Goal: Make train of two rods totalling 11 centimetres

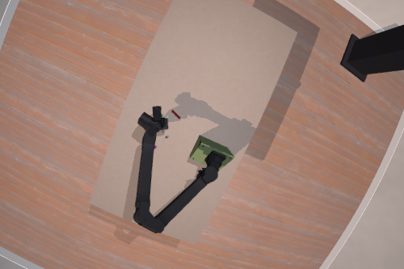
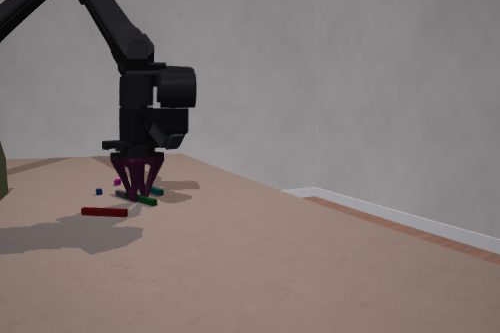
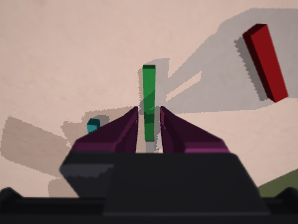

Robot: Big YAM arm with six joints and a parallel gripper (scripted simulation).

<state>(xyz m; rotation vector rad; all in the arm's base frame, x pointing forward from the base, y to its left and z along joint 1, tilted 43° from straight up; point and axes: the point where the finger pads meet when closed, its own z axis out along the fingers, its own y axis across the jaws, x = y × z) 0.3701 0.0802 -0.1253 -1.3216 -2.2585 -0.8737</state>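
My gripper is now 10 mm above the green rod. Also, from my hand: grey rod 30 mm behind, 40 mm to the left, 10 mm below; blue rod 70 mm behind, 70 mm to the left, 10 mm below; turquoise rod 30 mm ahead, 90 mm to the left, 10 mm below.
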